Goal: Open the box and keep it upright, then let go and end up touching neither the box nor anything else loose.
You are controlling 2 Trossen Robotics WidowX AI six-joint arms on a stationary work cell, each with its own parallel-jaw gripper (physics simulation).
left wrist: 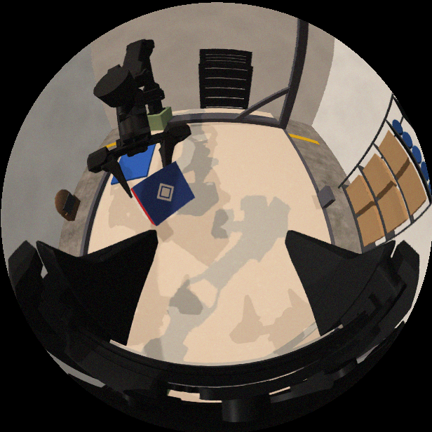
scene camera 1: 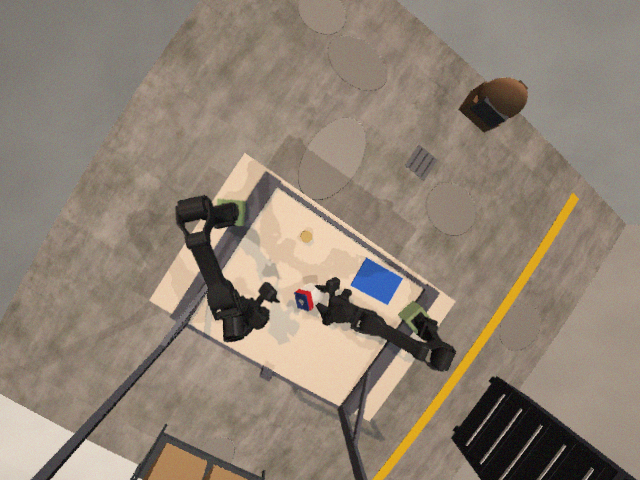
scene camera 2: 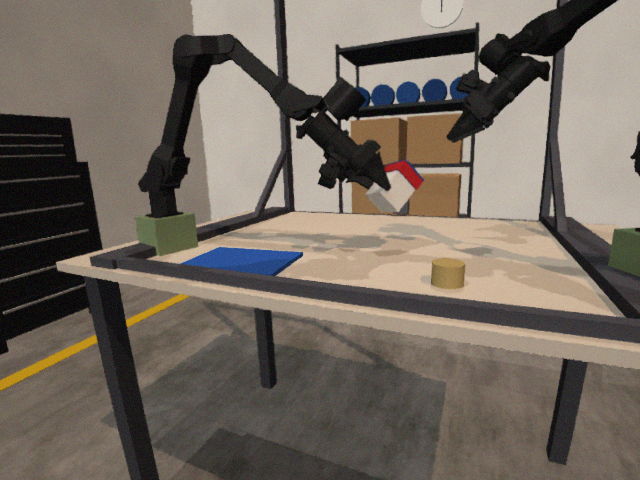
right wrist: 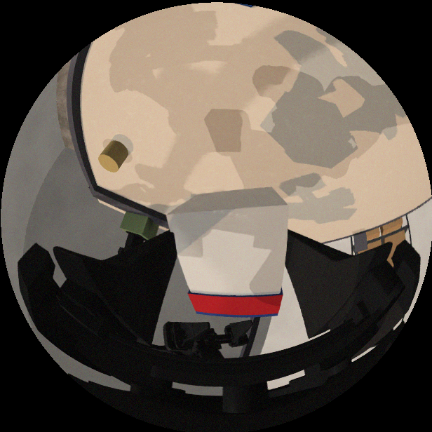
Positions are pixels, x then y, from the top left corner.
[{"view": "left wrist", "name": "left gripper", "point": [223, 237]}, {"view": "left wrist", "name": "right gripper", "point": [149, 189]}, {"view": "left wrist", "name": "blue mat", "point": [136, 166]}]
